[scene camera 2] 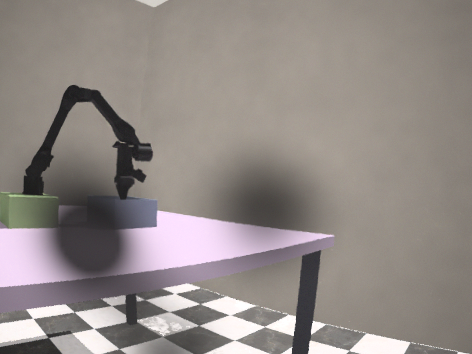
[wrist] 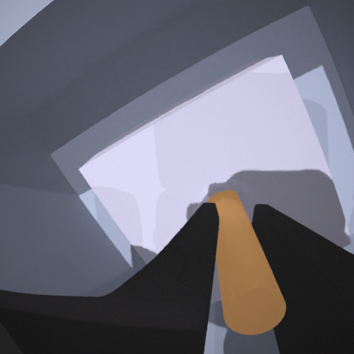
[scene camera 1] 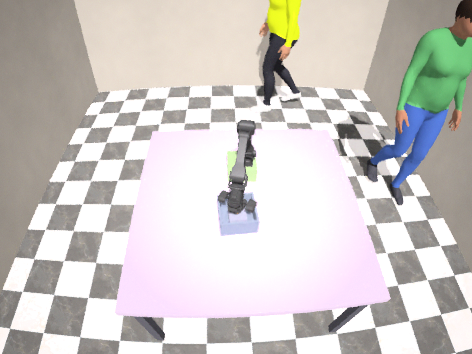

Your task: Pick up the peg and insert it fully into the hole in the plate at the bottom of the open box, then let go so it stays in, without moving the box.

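Where they show: arm's base, link origin: (scene camera 2: pixel 32 194) (scene camera 1: pixel 247 162).
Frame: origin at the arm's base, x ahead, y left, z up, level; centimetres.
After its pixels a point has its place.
An orange peg (wrist: pixel 245 270) is held between the black fingers of my gripper (wrist: pixel 233 215) (scene camera 2: pixel 123 198) {x 33.8, y -5.7, z -2.1 cm}, with its far end pointing down at the pale plate (wrist: pixel 225 125). The plate lies at the bottom of the open blue-grey box (scene camera 1: pixel 239 228) {x 42.6, y -4.3, z -4.4 cm} (scene camera 2: pixel 140 214) {x 36.1, y -14.6, z -4.9 cm} (wrist: pixel 60 225). The peg's far end covers most of the hole; part of a faint ring shows beside it in shadow. How deep the peg's end is cannot be told. In the second scene view the fingertips reach down to the box's rim level. The peg does not show in the scene views.
The box walls surround the fingers closely. A green block (scene camera 1: pixel 232 170) (scene camera 2: pixel 35 212) {x -1.4, y -11.5, z -4.8 cm} stands at the arm's base. The box stands on the pink table (scene camera 1: pixel 300 250) {x 52.3, y 26.6, z -9.6 cm} (scene camera 2: pixel 225 245) {x 41.6, y -50.9, z -9.7 cm}. Two people (scene camera 1: pixel 284 25) (scene camera 1: pixel 432 70) are beyond the table.
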